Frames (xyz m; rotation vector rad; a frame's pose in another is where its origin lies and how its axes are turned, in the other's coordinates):
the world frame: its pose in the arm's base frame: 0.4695 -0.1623 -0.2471 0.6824 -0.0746 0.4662
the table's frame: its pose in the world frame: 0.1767 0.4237 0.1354 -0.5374 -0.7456 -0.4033
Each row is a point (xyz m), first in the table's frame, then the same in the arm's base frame.
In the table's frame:
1: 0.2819 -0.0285 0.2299
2: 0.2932 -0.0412 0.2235
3: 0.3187 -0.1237 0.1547
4: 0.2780 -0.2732 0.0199
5: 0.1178 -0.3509 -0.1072
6: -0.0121 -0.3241 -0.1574
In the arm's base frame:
1: 0.4997 -0.0437 0.4744
2: 0.5110 -0.0578 0.4726
3: 0.5686 -0.1297 0.4117
4: 0.6164 -0.2324 0.2404
5: 0.5787 -0.2340 0.0249
6: 0.5207 -0.1610 -0.0820

